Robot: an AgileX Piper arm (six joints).
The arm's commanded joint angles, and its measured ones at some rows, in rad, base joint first. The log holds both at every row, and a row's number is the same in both.
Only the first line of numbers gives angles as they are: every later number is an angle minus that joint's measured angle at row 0.
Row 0, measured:
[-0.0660, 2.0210, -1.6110, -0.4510, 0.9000, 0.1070]
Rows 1 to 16, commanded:
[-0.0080, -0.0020, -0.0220, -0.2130, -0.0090, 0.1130]
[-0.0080, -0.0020, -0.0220, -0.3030, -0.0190, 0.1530]
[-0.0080, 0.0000, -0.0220, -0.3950, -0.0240, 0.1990]
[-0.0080, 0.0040, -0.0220, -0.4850, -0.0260, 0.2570]
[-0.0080, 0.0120, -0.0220, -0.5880, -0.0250, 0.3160]
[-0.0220, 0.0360, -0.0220, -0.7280, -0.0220, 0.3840]
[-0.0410, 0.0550, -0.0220, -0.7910, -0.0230, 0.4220]
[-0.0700, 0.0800, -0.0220, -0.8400, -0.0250, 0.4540]
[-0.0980, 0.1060, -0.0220, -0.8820, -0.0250, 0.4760]
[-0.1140, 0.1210, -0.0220, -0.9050, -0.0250, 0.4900]
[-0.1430, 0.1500, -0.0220, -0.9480, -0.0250, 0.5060]
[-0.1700, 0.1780, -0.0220, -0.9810, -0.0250, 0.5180]
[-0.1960, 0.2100, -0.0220, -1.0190, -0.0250, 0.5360]
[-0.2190, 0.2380, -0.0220, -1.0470, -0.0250, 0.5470]
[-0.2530, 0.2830, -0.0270, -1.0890, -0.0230, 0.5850]
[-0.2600, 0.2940, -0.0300, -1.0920, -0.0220, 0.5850]
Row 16, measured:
[-0.2460, 0.2810, -0.0160, -1.0590, -0.0240, 0.5670]
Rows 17 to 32, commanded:
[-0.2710, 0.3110, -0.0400, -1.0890, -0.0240, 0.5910]
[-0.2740, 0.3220, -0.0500, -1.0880, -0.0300, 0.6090]
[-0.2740, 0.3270, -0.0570, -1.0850, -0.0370, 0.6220]
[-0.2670, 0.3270, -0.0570, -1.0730, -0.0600, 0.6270]
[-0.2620, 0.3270, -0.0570, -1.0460, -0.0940, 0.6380]
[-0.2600, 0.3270, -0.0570, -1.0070, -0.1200, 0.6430]
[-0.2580, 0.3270, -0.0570, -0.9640, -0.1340, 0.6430]
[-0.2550, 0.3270, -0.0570, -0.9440, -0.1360, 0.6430]
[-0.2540, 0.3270, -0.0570, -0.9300, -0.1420, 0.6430]
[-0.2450, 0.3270, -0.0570, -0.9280, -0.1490, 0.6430]
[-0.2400, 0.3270, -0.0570, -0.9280, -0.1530, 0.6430]
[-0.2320, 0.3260, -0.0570, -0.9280, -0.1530, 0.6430]
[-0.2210, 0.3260, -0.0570, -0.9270, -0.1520, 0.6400]
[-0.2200, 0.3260, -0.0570, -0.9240, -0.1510, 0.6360]
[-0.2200, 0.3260, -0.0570, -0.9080, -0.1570, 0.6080]
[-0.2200, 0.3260, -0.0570, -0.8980, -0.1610, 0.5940]
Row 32, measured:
[-0.2200, 0.3280, -0.0510, -0.9090, -0.1550, 0.6270]
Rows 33 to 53, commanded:
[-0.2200, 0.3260, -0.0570, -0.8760, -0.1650, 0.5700]
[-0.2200, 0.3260, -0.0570, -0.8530, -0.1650, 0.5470]
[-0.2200, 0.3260, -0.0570, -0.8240, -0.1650, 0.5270]
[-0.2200, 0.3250, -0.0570, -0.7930, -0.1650, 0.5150]
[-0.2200, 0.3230, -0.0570, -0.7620, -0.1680, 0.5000]
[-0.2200, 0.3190, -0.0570, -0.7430, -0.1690, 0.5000]
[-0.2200, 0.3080, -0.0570, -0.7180, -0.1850, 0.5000]
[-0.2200, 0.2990, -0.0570, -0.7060, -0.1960, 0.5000]
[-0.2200, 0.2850, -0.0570, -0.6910, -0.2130, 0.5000]
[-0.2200, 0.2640, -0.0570, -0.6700, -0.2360, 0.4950]
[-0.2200, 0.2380, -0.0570, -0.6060, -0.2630, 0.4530]
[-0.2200, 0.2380, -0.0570, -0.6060, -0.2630, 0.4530]
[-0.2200, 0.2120, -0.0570, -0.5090, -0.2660, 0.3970]
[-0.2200, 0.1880, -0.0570, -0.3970, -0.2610, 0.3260]
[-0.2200, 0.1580, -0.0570, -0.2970, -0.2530, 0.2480]
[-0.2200, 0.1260, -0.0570, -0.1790, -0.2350, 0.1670]
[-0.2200, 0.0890, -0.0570, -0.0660, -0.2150, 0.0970]
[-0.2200, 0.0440, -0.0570, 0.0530, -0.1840, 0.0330]
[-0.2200, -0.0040, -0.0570, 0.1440, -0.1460, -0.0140]
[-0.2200, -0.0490, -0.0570, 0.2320, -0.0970, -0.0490]
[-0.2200, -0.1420, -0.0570, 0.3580, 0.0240, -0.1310]
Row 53, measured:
[-0.2200, -0.0770, -0.0540, 0.2700, -0.0600, -0.0650]
